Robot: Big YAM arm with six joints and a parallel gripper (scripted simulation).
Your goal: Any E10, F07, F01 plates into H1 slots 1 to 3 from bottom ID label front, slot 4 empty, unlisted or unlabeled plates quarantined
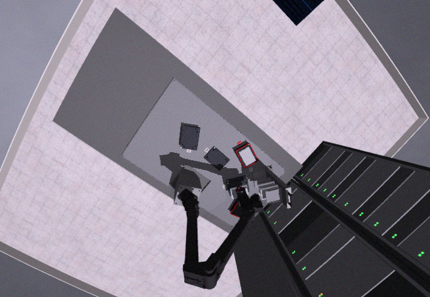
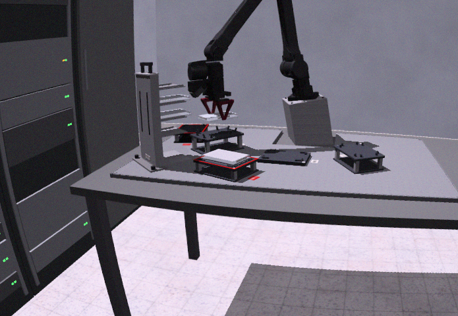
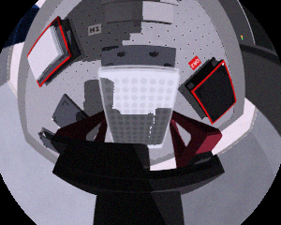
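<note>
Now: the N6 tag 30 mm ahead of my hand, 380 mm to the left of it and 130 mm below it. The rest, counted from my hand: red-edged nest: 120 mm behind, 180 mm to the right, 90 mm below; then plate hotel H1: 230 mm ahead, 140 mm to the right, 30 mm above.
</note>
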